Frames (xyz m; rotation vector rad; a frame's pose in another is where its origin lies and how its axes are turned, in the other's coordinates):
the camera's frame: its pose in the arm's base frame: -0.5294 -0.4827 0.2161 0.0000 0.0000 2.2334
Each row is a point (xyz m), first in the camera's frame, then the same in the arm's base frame.
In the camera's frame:
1: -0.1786 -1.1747 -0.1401
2: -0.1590 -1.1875 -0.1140
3: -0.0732 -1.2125 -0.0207
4: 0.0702 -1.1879 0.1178
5: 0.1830 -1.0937 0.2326
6: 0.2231 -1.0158 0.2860
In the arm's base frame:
1: 0.5066 0.0991 0.0760
2: 0.5046 0.1225 0.1021
3: 0.4716 0.2055 0.1954
4: 0.3639 0.3034 0.3339
5: 0.2203 0.3344 0.4487
6: 0.1342 0.3181 0.5021

